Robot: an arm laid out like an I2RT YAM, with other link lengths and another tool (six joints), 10 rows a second.
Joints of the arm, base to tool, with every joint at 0 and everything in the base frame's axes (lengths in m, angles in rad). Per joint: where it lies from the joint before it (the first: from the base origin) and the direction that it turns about. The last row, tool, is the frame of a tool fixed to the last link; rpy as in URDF.
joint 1: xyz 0 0 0.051 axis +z
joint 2: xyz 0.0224 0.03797 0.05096 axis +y
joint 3: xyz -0.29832 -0.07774 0 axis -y
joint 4: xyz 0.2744 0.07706 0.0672 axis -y
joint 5: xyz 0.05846 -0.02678 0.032 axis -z
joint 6: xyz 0.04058 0 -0.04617 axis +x
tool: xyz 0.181 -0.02 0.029 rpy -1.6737 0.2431 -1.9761
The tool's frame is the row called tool.
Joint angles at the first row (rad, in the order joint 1, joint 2, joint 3, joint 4, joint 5, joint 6):
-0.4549, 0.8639, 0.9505, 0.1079, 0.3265, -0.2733
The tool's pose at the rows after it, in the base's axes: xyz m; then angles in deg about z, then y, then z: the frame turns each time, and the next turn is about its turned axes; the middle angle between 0 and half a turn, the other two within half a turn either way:
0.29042, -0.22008, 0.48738, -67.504, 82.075, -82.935
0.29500, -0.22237, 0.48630, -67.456, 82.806, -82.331
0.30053, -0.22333, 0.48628, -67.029, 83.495, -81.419
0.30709, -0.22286, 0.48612, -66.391, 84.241, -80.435
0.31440, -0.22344, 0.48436, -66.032, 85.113, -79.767
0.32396, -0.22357, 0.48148, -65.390, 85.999, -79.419
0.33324, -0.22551, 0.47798, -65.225, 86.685, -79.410
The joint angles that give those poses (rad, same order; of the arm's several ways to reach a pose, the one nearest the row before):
-0.4502, 0.8800, 0.9573, 0.1075, 0.3267, -0.2628
-0.4464, 0.8979, 0.9673, 0.1074, 0.3312, -0.2461
-0.4404, 0.9161, 0.9792, 0.1084, 0.3314, -0.2249
-0.4285, 0.9345, 0.9916, 0.1088, 0.3339, -0.2024
-0.4159, 0.9568, 1.0038, 0.1091, 0.3421, -0.1836
-0.4034, 0.9830, 1.0161, 0.1104, 0.3451, -0.1681
-0.3944, 1.0122, 1.0266, 0.1177, 0.3523, -0.1603

